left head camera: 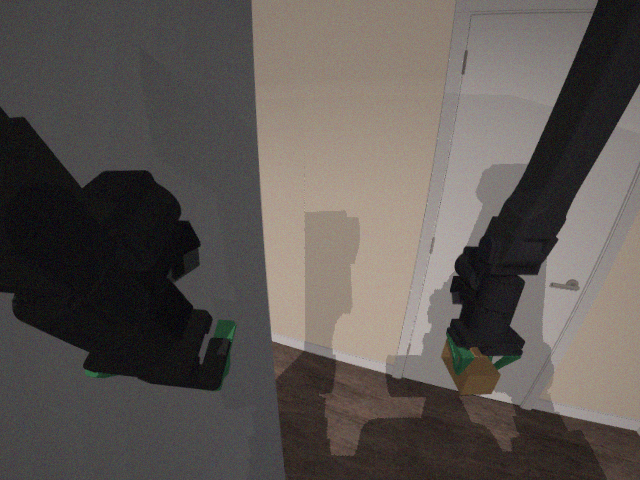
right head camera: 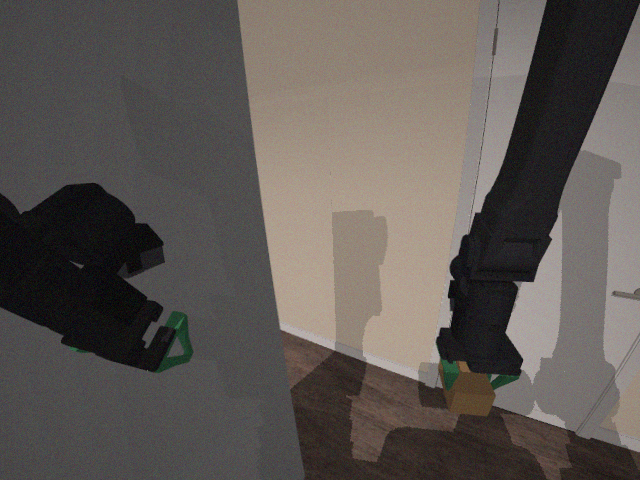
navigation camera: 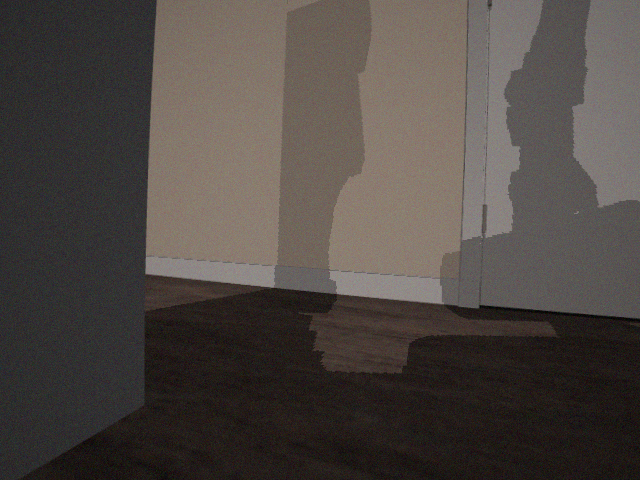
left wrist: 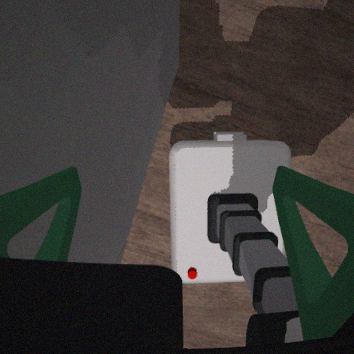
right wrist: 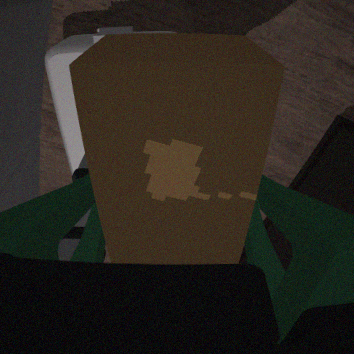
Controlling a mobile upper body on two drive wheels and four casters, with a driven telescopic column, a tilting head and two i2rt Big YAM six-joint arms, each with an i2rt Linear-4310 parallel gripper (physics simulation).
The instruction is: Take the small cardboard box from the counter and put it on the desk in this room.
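Places are measured from the left arm's base along level axes (x ahead, y left, z up), in millimetres.
Pixels of known places: left gripper, between the fingertips: (left head camera: 190, 365) (right head camera: 162, 350) (left wrist: 176, 177); right gripper, between the fingertips: (left head camera: 471, 372) (right head camera: 465, 389) (right wrist: 174, 176).
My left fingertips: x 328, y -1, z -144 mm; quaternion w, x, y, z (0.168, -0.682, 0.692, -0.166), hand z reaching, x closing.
Behind a point stands the place of what it marks.
The small cardboard box (left head camera: 478, 376) @[x 406, y -438, z -250 mm] (right head camera: 469, 395) @[x 406, y -440, z -252 mm] (right wrist: 175, 110) @[x 482, y -449, z -249 mm] is brown and held off the floor between the green fingers of my right gripper (right wrist: 174, 176) @[x 436, y -449, z -276 mm], in front of the door. My right gripper is shut on it; the box fills the middle of the right wrist view. My left gripper (left wrist: 176, 177) @[x 328, y -1, z -144 mm] is open, its green fingers wide apart with no thing between them, and hangs in front of the grey surface at the left of both head views. The counter and the desk cannot be made out in these views.
A large grey upright surface (left head camera: 206, 103) @[x 558, y 35, z 172 mm] (right head camera: 196, 103) @[x 569, y 31, z 194 mm] (left wrist: 75, 100) @[x 382, y 92, z -266 mm] (navigation camera: 72, 206) @[x 617, y 16, z -1170 mm] stands close at the left. A beige wall (left head camera: 351, 129) @[x 1478, y -294, z 172 mm] (navigation camera: 217, 129) @[x 1653, y 248, z -751 mm] and a white door (left head camera: 506, 129) @[x 1246, y -951, z 197 mm] (navigation camera: 620, 155) @[x 1200, y -1092, z -925 mm] are ahead. My white base (left wrist: 200, 175) @[x 181, y -93, z -1149 mm] (right wrist: 65, 85) @[x 177, y -40, z -1150 mm] is below. A dark object (right wrist: 330, 165) @[x -191, y -1178, z -1160 mm] lies at the right of the right wrist view.
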